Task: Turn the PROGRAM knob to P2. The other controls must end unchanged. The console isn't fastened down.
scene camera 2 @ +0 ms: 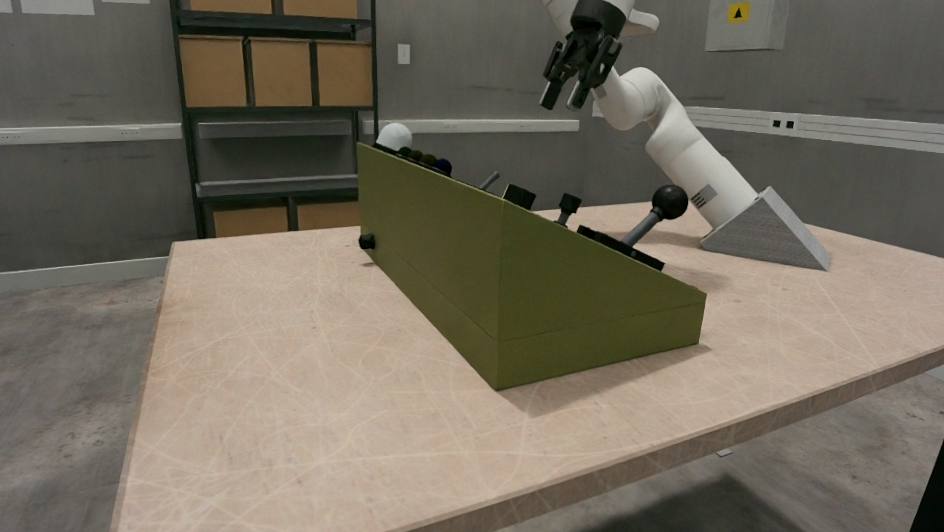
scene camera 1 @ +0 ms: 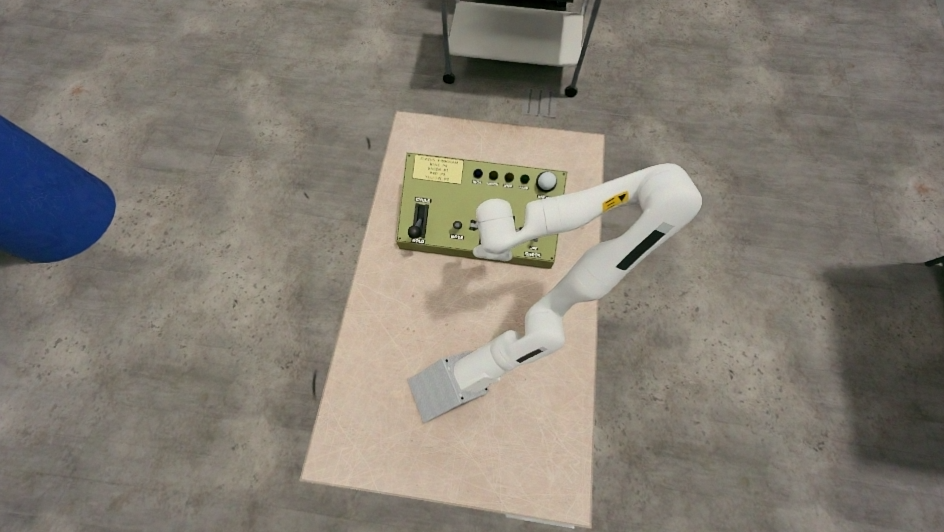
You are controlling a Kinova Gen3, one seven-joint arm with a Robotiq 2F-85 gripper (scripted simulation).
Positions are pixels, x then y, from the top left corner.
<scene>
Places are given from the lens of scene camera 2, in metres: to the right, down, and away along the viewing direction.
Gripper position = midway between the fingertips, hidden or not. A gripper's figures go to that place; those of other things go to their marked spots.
gripper (scene camera 2: 557,109): 0.12, -0.23, 0.79
olive-green console (scene camera 2: 521,298): 0.04, 0.03, 0.48
</scene>
